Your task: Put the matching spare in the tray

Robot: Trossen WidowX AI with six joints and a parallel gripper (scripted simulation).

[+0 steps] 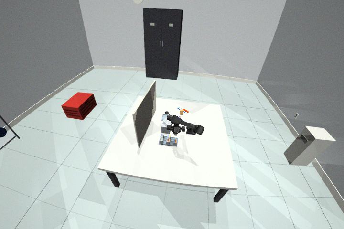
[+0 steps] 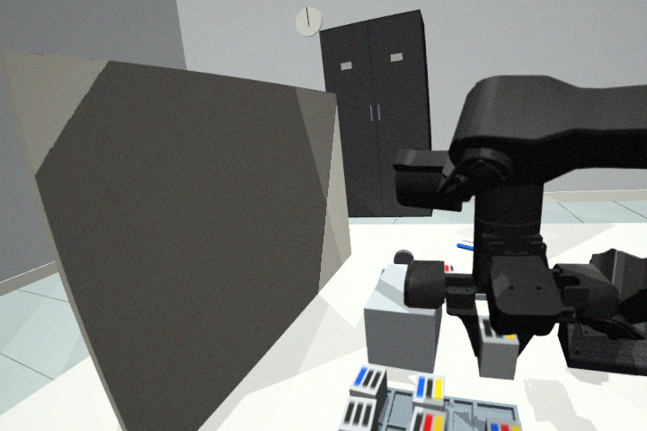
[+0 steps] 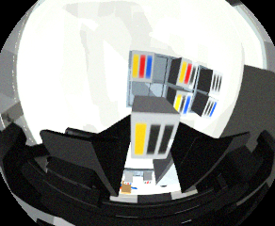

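My gripper tip is 12 cm short of the grey mounted unit, 15 cm to the left of it and 5 cm above it. Round my gripper tip: tall grey panel (34 cm ahead, 17 cm to the right, 12 cm above).
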